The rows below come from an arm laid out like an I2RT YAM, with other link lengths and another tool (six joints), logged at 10 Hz.
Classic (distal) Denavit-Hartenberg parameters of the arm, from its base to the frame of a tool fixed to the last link. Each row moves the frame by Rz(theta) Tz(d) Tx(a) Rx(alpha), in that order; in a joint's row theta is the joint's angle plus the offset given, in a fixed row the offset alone. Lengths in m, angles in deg.
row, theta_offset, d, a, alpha
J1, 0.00, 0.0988, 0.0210, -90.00
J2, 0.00, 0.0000, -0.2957, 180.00
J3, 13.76, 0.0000, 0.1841, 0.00
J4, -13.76, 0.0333, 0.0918, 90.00
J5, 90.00, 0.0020, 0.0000, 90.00
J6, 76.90, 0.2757, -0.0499, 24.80
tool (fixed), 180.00, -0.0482, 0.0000, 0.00
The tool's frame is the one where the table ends.
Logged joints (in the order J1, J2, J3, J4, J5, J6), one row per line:
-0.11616, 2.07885, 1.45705, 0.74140, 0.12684, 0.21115
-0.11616, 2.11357, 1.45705, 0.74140, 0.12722, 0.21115
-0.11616, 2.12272, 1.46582, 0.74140, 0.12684, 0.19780
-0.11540, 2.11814, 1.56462, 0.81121, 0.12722, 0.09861
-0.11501, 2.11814, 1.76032, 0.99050, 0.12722, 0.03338
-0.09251, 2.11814, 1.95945, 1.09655, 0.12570, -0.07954
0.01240, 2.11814, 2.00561, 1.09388, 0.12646, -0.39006
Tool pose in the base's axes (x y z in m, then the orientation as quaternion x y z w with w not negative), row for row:
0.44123, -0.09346, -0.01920, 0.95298, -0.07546, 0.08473, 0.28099
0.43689, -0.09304, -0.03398, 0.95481, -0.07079, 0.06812, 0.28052
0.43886, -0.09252, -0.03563, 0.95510, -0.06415, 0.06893, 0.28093
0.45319, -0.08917, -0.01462, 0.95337, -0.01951, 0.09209, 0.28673
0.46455, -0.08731, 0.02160, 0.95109, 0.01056, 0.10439, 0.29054
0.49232, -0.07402, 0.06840, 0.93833, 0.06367, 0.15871, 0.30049
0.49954, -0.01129, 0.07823, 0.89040, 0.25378, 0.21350, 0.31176
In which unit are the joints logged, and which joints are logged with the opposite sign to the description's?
The joints are logged in radians. Opposite sign: J4.
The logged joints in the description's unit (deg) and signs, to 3 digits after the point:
-6.655, 119.109, 83.483, -42.479, 7.267, 12.098
-6.655, 121.099, 83.483, -42.479, 7.289, 12.098
-6.655, 121.623, 83.985, -42.479, 7.267, 11.333
-6.612, 121.360, 89.646, -46.479, 7.289, 5.650
-6.590, 121.360, 100.859, -56.751, 7.289, 1.913
-5.300, 121.360, 112.268, -62.828, 7.202, -4.557
0.710, 121.360, 114.913, -62.675, 7.246, -22.349

